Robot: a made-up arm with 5 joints.
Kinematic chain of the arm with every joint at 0, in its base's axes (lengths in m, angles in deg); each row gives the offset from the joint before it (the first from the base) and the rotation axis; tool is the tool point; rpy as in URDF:
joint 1: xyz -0.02 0 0.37 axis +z
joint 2: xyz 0 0.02 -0.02 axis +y
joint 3: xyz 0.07 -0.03 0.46 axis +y
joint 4: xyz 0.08 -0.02 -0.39 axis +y
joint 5: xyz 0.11 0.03 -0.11 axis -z
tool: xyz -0.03 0.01 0 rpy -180 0 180
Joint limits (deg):
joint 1: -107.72..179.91
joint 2: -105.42..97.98
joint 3: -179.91..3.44
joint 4: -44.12..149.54
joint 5: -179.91..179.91
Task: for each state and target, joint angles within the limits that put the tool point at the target. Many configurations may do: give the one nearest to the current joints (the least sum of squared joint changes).
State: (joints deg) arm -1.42 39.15 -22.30 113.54 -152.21
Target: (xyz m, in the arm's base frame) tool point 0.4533 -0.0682 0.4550
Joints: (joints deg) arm -5.41 7.88 -60.96 108.05 -151.10
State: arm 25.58 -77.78 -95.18 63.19 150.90
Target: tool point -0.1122 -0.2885 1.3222
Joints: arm 72.75 -39.70 -136.36 45.02 157.03
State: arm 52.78 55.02 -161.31 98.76 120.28
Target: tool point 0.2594 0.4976 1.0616
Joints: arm 58.45 23.39 -168.40 121.55 116.70
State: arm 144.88 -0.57 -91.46 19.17 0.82
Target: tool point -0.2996 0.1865 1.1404
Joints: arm 144.53 -18.73 -96.45 17.57 0.70
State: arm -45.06 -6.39 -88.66 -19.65 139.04
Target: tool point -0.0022 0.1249 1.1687
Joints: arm -90.39 -45.53 -82.70 -36.39 129.17
